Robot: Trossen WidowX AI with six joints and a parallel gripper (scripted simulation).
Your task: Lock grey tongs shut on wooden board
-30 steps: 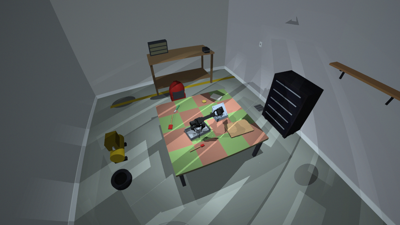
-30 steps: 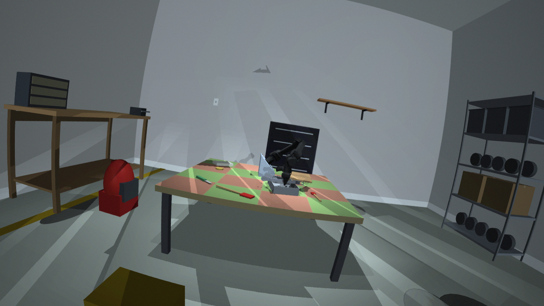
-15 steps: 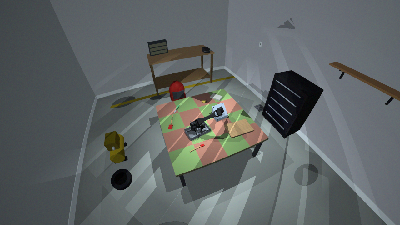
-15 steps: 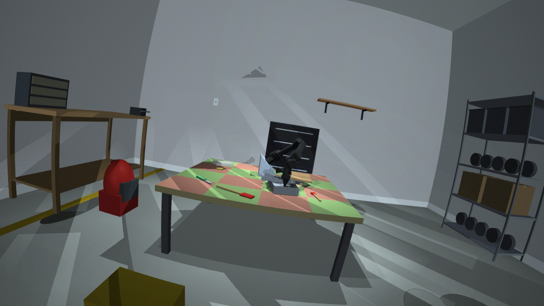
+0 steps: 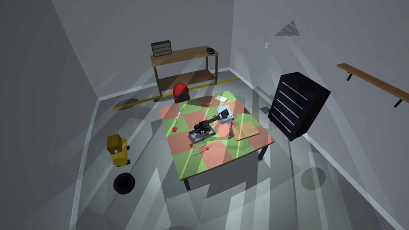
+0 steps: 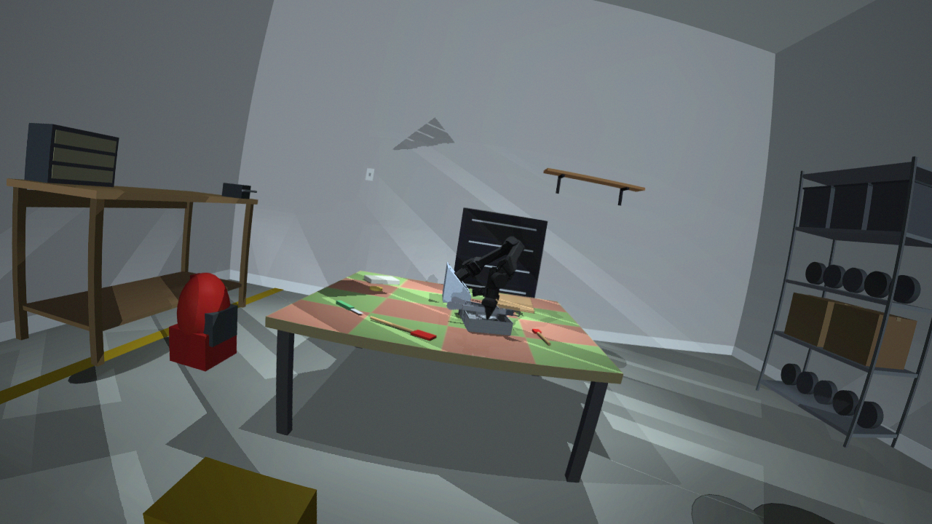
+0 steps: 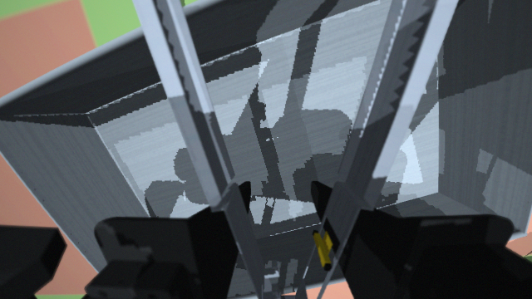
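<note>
Now: gripper tip 2 cm to the left of the grey roasting tin. From my gripper tip the other things lie so: red-headed spatula: 32 cm ahead, 29 cm to the right, 2 cm below; yellow disc: 30 cm behind, 60 cm to the right, 2 cm below; wooden board: 56 cm behind, 12 cm to the left, 2 cm below.
</note>
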